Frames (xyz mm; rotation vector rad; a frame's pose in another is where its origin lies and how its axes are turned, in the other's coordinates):
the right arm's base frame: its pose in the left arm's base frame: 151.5 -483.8 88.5 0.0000 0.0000 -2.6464
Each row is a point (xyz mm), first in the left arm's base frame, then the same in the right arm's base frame.
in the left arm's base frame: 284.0 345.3 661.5
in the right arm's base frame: -510.6 -666.5 573.0
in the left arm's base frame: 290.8 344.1 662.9
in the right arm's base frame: -516.0 -662.3 574.4
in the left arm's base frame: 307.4 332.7 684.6
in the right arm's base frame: -525.2 -644.3 596.1
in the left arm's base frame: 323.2 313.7 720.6
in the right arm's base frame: -530.0 -620.1 632.1
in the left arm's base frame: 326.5 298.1 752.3
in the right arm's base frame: -525.5 -604.8 663.8
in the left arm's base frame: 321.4 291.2 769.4
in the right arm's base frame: -517.8 -601.2 680.9
